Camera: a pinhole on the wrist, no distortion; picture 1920 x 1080 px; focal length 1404.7 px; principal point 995.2 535.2 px. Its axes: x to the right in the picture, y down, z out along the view. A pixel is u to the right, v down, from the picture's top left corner.
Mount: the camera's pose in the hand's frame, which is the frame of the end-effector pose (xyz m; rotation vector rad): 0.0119 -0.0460 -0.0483 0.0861 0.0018 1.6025
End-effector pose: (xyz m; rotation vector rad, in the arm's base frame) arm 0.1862 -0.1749 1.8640 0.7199 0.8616 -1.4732
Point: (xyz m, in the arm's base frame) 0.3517 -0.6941 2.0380
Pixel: 1531.5 345.9
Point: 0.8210 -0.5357 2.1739
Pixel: outside the picture
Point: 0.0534 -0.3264 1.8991
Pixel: 415.1 268.2
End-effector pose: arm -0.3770 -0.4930 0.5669 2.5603 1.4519 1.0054
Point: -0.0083 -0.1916 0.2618
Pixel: 1190.4 133.9
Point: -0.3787 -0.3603 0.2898
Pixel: 523.8 871.7
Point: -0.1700 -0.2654 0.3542
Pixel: 1073.7 157.2
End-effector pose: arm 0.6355 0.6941 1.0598 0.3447 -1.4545 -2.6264
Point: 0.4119 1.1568 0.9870
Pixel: 275.2 287.3
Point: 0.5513 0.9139 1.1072
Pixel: 915.4 535.5
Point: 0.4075 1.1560 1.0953
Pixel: 604.8 340.4
